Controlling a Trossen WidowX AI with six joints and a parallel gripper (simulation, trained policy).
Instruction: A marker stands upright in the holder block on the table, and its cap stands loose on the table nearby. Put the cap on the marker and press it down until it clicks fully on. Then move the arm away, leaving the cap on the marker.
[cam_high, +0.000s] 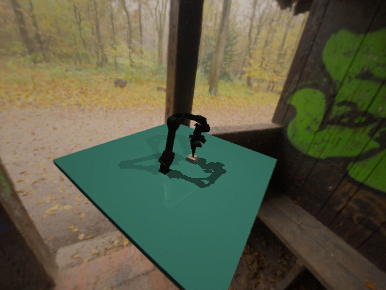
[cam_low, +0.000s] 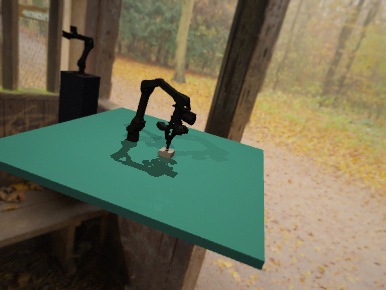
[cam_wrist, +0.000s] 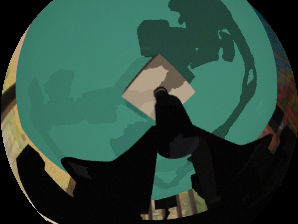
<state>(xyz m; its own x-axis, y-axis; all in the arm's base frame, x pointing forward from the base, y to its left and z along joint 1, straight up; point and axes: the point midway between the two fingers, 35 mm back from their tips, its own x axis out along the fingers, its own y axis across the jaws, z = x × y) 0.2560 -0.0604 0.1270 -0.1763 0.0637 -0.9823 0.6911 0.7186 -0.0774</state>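
My gripper tip is now 10 mm to the left of the black cap, 10 mm below it and 10 mm short of it. The rest, counted from my gripper tip: holder block: 80 mm below, 10 mm to the right, 10 mm ahead.
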